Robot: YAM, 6 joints.
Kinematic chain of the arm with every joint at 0, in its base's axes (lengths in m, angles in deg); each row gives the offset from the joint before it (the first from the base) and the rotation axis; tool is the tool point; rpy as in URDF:
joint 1: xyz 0 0 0.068 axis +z
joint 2: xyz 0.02 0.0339 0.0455 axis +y
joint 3: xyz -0.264 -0.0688 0 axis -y
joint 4: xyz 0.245 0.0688 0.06 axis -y
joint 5: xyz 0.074 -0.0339 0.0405 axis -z
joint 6: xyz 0.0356 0 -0.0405 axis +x
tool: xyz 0 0 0 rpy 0 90 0
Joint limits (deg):
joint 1: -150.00..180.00
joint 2: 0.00..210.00
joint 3: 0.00..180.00
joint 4: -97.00..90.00
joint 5: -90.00..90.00
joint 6: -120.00..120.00
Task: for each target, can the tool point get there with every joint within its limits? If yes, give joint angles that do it. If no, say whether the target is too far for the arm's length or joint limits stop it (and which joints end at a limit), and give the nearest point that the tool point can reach.
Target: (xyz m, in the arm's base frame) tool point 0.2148 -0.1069 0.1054
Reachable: yes | joints -20.52 90.71 31.23 -7.31 44.18 -70.80
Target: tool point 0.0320 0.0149 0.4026
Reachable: yes | joints -80.94 29.27 73.24 -82.89 -72.38 92.94
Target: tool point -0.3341 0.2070 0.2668
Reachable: yes | joints 152.09 104.70 58.60 65.73 48.22 60.05
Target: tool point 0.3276 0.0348 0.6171
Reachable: yes | joints 7.73 111.91 134.83 62.59 15.53 37.11
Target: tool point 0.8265 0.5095 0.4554
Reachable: no: too far | nearest point 0.5184 0.3195 0.3252 | short by 0.385 m
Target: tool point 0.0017 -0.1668 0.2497
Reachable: yes | joints -83.05 44.30 34.00 -27.12 31.28 49.26
